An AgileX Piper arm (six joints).
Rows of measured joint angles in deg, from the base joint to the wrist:
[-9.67, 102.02, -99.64, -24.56, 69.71, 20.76]
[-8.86, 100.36, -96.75, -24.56, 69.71, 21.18]
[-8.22, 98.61, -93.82, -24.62, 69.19, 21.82]
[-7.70, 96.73, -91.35, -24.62, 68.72, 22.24]
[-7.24, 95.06, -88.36, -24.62, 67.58, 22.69]
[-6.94, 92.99, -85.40, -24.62, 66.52, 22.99]
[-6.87, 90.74, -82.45, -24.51, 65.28, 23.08]
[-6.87, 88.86, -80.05, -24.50, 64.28, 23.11]
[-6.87, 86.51, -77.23, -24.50, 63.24, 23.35]
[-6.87, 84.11, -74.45, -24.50, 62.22, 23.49]
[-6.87, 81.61, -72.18, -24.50, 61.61, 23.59]
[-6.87, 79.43, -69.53, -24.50, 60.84, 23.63]
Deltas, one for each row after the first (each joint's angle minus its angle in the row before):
[0.81, -1.66, 2.89, 0.00, 0.00, 0.42]
[0.64, -1.75, 2.93, -0.06, -0.52, 0.64]
[0.52, -1.88, 2.47, 0.00, -0.47, 0.42]
[0.46, -1.67, 2.99, 0.00, -1.14, 0.45]
[0.30, -2.07, 2.96, 0.00, -1.06, 0.30]
[0.07, -2.25, 2.95, 0.11, -1.24, 0.09]
[0.00, -1.88, 2.40, 0.01, -1.00, 0.03]
[0.00, -2.35, 2.82, 0.00, -1.04, 0.24]
[0.00, -2.40, 2.78, 0.00, -1.02, 0.14]
[0.00, -2.50, 2.27, 0.00, -0.61, 0.10]
[0.00, -2.18, 2.65, 0.00, -0.77, 0.04]

